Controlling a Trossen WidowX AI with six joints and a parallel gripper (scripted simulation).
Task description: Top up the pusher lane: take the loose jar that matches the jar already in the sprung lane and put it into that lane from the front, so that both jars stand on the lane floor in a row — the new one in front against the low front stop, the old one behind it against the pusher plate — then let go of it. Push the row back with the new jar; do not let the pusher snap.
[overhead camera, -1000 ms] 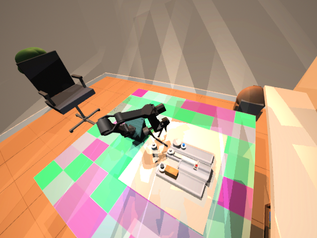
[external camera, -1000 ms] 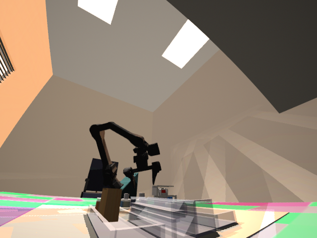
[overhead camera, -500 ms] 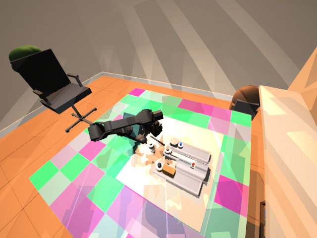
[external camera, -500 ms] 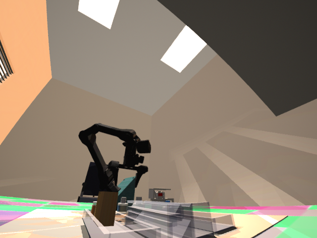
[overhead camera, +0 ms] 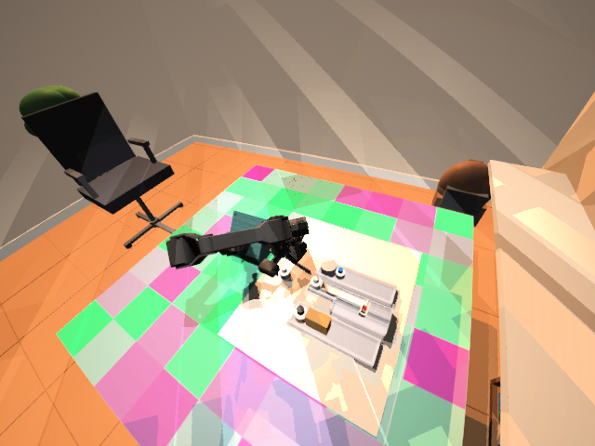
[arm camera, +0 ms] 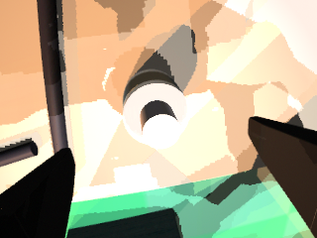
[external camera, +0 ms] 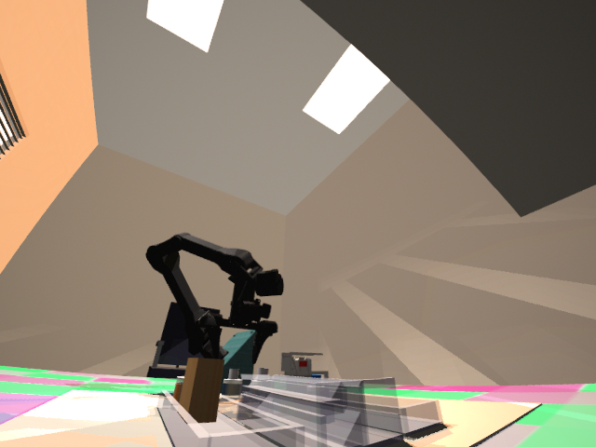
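My gripper tip is now 200 mm short of the brown block, 110 mm to the left of it and 30 mm above it. Round my gripper tip: clear lane rack (280 mm ahead, 50 mm below); then red-topped piece (310 mm ahead, 10 mm to the right).
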